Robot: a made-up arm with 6 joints.
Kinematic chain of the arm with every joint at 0, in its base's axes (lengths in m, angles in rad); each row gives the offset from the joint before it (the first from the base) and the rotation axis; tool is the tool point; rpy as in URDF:
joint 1: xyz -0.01 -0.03 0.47 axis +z
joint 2: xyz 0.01 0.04 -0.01 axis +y
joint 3: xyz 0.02 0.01 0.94 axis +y
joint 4: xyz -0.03 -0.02 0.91 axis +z
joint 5: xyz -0.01 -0.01 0 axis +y
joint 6: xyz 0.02 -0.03 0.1 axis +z
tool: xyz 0 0 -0.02 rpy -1.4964 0.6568 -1.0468
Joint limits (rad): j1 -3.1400..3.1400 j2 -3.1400..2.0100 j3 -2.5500..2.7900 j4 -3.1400..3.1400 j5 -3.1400..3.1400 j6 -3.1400..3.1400
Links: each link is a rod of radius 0.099 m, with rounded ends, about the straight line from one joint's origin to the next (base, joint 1, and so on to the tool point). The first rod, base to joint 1, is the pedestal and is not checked.
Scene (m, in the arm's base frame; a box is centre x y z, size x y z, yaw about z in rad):
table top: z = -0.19
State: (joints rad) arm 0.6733 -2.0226 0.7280 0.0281 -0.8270 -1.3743
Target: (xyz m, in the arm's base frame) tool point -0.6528 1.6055 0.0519
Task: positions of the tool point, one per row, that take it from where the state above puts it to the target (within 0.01 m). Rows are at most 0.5 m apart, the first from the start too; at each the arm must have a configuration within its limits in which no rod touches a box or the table.
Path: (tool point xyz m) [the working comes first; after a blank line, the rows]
Joints at the target: -1.2010 -2.1644 0.7860 -0.0297 -0.8415 -1.3743
Straight joint move there: clear.

1: -1.6626 -0.7515 0.2242
2: -1.7883 -0.2874 0.1952
3: -1.7861 0.1919 0.1661
4: -1.6570 0.6515 0.1372
5: -1.4116 1.0584 0.1086
6: -1.0682 1.3840 0.0801
7: -0.6529 1.6055 0.0520

